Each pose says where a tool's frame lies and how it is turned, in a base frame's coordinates. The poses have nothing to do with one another.
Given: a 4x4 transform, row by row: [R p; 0 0 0 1], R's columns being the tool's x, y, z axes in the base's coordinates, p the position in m. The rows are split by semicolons.
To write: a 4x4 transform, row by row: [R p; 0 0 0 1], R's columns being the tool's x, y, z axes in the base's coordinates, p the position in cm. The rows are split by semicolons. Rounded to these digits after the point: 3 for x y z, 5 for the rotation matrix.
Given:
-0.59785, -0.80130, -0.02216, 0.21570; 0.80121, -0.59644, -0.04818, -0.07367; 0.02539, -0.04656, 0.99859, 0.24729; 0, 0, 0, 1
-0.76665, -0.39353, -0.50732, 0.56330; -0.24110, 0.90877, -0.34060, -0.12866; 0.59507, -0.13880, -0.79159, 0.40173; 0, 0, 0, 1
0.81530, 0.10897, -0.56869, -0.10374; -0.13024, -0.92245, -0.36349, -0.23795; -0.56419, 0.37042, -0.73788, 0.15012; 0, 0, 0, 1
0.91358, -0.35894, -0.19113, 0.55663; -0.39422, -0.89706, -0.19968, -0.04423; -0.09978, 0.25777, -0.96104, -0.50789; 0, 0, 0, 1
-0.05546, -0.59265, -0.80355, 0.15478; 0.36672, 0.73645, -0.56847, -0.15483; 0.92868, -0.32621, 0.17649, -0.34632; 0, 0, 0, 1
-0.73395, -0.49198, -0.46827, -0.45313; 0.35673, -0.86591, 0.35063, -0.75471; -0.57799, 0.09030, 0.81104, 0.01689; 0, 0, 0, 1
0.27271, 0.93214, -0.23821, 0.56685; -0.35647, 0.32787, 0.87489, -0.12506; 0.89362, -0.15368, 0.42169, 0.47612; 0, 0, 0, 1
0.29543, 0.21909, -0.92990, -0.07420; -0.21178, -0.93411, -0.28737, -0.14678; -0.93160, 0.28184, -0.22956, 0.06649; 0, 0, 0, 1
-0.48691, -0.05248, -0.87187, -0.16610; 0.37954, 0.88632, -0.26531, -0.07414; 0.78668, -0.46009, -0.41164, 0.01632; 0, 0, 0, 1
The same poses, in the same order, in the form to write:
-0.59785, -0.80130, -0.02216, 21.570; 0.80121, -0.59644, -0.04818, -7.367; 0.02539, -0.04656, 0.99859, 24.729; 0, 0, 0, 1
-0.76665, -0.39353, -0.50732, 56.330; -0.24110, 0.90877, -0.34060, -12.866; 0.59507, -0.13880, -0.79159, 40.173; 0, 0, 0, 1
0.81530, 0.10897, -0.56869, -10.374; -0.13024, -0.92245, -0.36349, -23.795; -0.56419, 0.37042, -0.73788, 15.012; 0, 0, 0, 1
0.91358, -0.35894, -0.19113, 55.663; -0.39422, -0.89706, -0.19968, -4.423; -0.09978, 0.25777, -0.96104, -50.789; 0, 0, 0, 1
-0.05546, -0.59265, -0.80355, 15.478; 0.36672, 0.73645, -0.56847, -15.483; 0.92868, -0.32621, 0.17649, -34.632; 0, 0, 0, 1
-0.73395, -0.49198, -0.46827, -45.313; 0.35673, -0.86591, 0.35063, -75.471; -0.57799, 0.09030, 0.81104, 1.689; 0, 0, 0, 1
0.27271, 0.93214, -0.23821, 56.685; -0.35647, 0.32787, 0.87489, -12.506; 0.89362, -0.15368, 0.42169, 47.612; 0, 0, 0, 1
0.29543, 0.21909, -0.92990, -7.420; -0.21178, -0.93411, -0.28737, -14.678; -0.93160, 0.28184, -0.22956, 6.649; 0, 0, 0, 1
-0.48691, -0.05248, -0.87187, -16.610; 0.37954, 0.88632, -0.26531, -7.414; 0.78668, -0.46009, -0.41164, 1.632; 0, 0, 0, 1

